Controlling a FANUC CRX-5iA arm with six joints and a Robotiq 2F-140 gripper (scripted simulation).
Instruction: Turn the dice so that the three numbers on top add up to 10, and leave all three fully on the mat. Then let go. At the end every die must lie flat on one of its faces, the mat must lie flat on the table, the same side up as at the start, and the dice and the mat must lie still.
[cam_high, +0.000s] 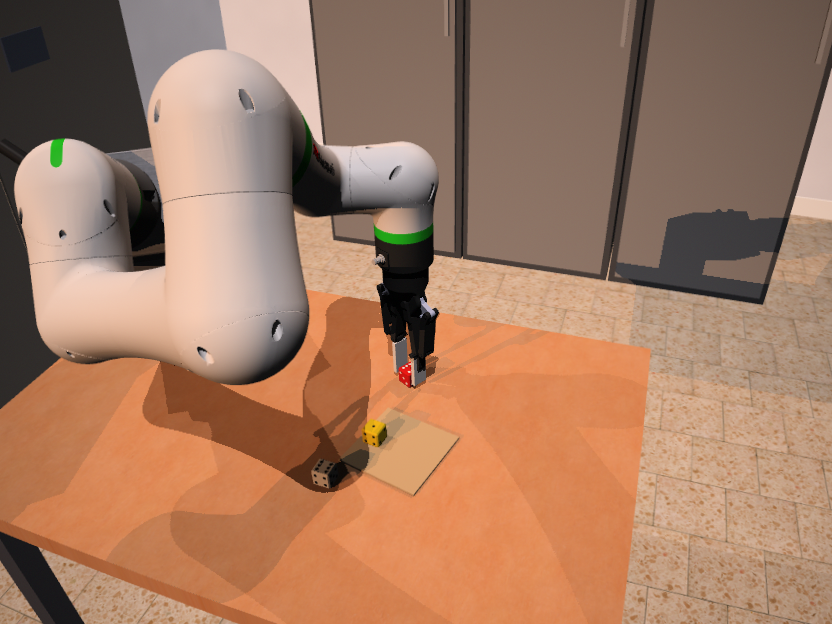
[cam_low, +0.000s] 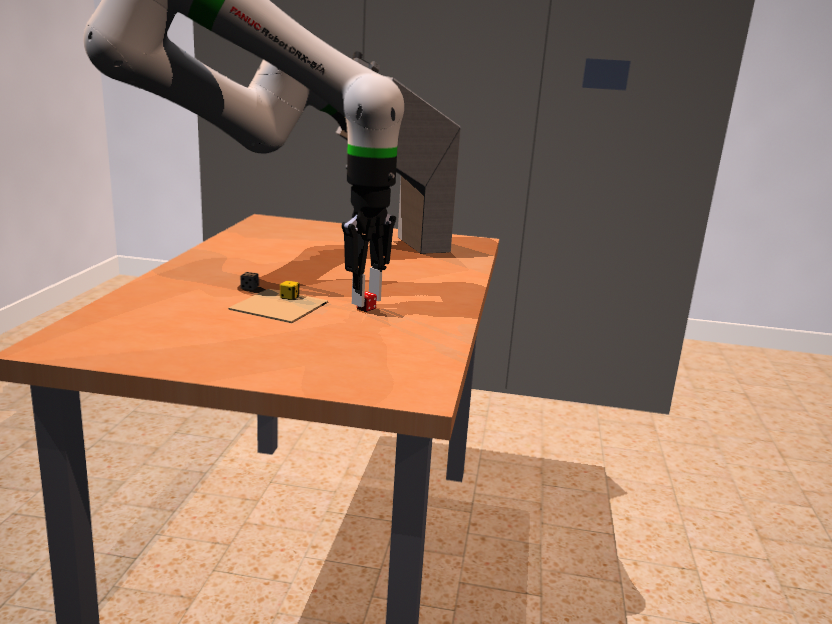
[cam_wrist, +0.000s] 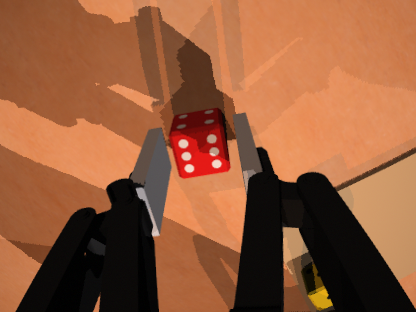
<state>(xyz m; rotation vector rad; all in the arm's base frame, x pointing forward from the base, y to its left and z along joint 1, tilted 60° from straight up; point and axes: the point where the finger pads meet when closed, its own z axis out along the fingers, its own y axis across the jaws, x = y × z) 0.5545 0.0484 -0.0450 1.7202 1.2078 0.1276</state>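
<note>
The red die is 30 mm below my hand. The rest, counted from my hand: white die: 80 mm behind, 250 mm to the right, 30 mm below; then yellow die: 20 mm behind, 160 mm to the right, 30 mm below; then tan mat: 20 mm ahead, 170 mm to the right, 40 mm below.
</note>
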